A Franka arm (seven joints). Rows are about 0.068 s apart.
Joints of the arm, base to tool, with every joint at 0 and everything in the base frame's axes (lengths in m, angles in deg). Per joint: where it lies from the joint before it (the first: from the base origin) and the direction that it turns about. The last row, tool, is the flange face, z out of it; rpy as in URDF.
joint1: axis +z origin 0 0 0.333
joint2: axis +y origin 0 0 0
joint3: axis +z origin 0 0 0.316
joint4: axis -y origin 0.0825 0 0
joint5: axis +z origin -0.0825 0 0.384
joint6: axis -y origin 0 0 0
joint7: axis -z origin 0.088 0 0
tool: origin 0 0 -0.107 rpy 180 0 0
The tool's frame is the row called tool.
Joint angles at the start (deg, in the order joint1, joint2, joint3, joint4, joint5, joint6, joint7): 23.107 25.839 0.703 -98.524 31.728 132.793 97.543
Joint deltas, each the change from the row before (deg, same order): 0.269 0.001 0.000 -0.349 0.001 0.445 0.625; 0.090 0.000 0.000 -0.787 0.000 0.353 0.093; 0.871 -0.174 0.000 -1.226 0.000 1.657 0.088; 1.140 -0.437 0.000 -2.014 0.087 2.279 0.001; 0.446 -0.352 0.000 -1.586 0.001 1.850 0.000
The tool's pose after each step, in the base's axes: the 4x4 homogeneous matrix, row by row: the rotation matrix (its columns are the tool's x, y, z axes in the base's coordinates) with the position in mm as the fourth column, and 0 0 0 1 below. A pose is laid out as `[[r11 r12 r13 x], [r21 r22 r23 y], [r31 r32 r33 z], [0 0 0 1]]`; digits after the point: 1 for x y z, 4 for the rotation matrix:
[[-0.0708 -0.9969 0.0342 616.5], [-0.8946 0.0786 0.4399 284.7], [-0.4413 0.0005 -0.8974 340.1], [0 0 0 1]]
[[-0.0764 -0.9967 0.0284 613.6], [-0.8966 0.0811 0.4352 284.2], [-0.4361 0.0078 -0.8999 334.2], [0 0 0 1]]
[[-0.0713 -0.9968 0.0356 607.4], [-0.8992 0.0797 0.4303 290.3], [-0.4318 -0.0013 -0.9020 328.8], [0 0 0 1]]
[[-0.0647 -0.9969 0.0441 597.5], [-0.9027 0.0773 0.4234 297.2], [-0.4255 -0.0125 -0.9049 321.2], [0 0 0 1]]
[[-0.0654 -0.9963 0.0555 591.9], [-0.9053 0.0827 0.4167 297.7], [-0.4198 -0.0230 -0.9073 315.5], [0 0 0 1]]

